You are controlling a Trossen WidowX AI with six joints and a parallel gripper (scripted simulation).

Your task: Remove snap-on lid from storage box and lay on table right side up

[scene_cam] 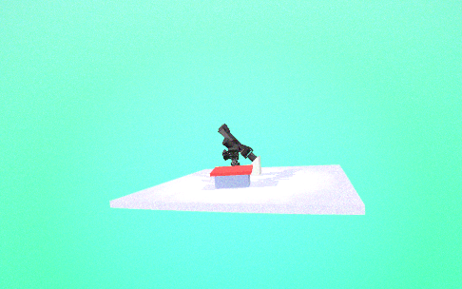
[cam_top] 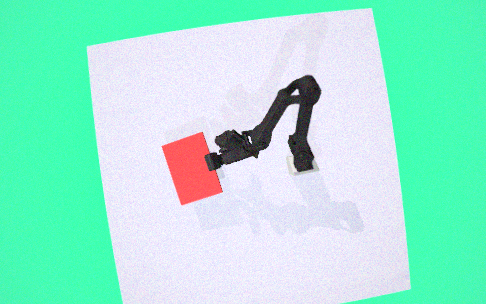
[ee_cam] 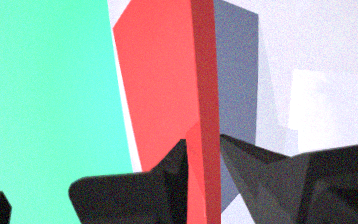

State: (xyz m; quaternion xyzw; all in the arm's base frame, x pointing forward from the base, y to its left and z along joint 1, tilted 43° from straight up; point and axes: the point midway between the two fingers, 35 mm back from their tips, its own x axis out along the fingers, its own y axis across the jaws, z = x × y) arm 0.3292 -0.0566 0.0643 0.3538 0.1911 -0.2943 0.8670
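My gripper tip is now 80 mm short of the lid and 10 mm to the right of it. The rest, counted from my gripper tip: storage box (70 mm ahead, 60 mm below, 10 mm to the left).
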